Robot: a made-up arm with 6 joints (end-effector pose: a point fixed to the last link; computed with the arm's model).
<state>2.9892 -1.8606 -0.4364 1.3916 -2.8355 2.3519</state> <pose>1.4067 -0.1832 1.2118 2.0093 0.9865 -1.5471</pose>
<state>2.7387 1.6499 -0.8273 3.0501 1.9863 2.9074</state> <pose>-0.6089 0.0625 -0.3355 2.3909 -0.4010 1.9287</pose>
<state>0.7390 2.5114 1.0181 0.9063 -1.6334 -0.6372</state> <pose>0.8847 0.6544 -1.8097 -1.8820 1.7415 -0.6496</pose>
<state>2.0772 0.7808 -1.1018 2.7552 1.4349 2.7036</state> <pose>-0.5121 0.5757 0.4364 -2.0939 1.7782 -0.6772</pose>
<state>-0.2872 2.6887 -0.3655 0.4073 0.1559 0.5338</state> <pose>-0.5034 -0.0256 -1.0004 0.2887 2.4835 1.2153</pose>
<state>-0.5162 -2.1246 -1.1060 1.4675 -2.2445 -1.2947</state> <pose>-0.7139 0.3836 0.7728 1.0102 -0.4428 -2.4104</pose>
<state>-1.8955 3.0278 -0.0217 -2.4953 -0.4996 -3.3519</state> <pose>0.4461 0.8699 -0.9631 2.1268 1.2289 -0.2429</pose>
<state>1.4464 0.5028 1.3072 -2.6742 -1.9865 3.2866</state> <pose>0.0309 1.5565 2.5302 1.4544 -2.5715 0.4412</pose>
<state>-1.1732 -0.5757 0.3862 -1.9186 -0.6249 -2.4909</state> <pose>0.0521 0.0361 2.5469 -2.5545 -0.1048 -1.2432</pose>
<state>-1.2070 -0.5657 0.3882 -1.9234 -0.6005 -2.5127</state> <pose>0.0607 0.0172 2.5487 -2.5230 -0.0519 -1.2631</pose>
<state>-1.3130 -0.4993 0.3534 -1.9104 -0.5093 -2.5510</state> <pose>0.1017 -0.1479 2.5134 -2.4032 0.2183 -1.2927</pose>
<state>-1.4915 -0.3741 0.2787 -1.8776 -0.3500 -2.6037</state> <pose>0.0917 -0.4595 2.4019 -2.1392 0.6839 -1.3452</pose>
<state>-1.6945 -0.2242 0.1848 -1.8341 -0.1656 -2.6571</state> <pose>-0.0491 -0.7786 2.2066 -1.7507 1.1770 -1.4035</pose>
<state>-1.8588 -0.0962 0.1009 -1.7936 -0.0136 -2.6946</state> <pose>-0.2455 -0.9702 1.9960 -1.3715 1.5392 -1.4278</pose>
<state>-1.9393 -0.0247 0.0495 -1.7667 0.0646 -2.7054</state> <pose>-0.3639 -1.0407 1.8611 -1.1584 1.7166 -1.4084</pose>
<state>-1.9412 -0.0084 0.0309 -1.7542 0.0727 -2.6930</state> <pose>-0.3752 -1.0578 1.8215 -1.1352 1.7541 -1.3675</pose>
